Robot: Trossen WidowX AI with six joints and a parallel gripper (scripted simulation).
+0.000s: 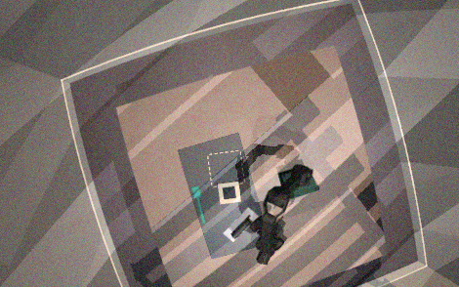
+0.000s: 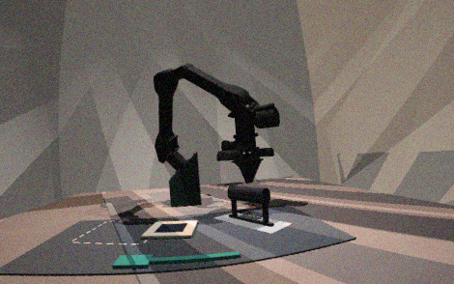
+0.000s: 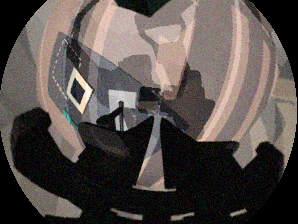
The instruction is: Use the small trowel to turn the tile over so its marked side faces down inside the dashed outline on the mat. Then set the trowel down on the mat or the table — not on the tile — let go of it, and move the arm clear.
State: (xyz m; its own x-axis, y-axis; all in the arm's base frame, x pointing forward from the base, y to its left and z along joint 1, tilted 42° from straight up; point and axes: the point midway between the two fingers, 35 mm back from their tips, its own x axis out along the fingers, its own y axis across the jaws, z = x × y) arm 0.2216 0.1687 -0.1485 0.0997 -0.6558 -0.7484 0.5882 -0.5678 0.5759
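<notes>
My gripper tip is 140 mm short of the small trowel, 40 mm above it and 10 mm to the left of it. From my gripper tip the other things lie so: tile: 210 mm to the right, 150 mm ahead, 80 mm below; then dark mat: 190 mm to the right, 180 mm ahead, 100 mm below; then green paddle-shaped trowel: 320 mm ahead, 190 mm to the right, 80 mm below.
</notes>
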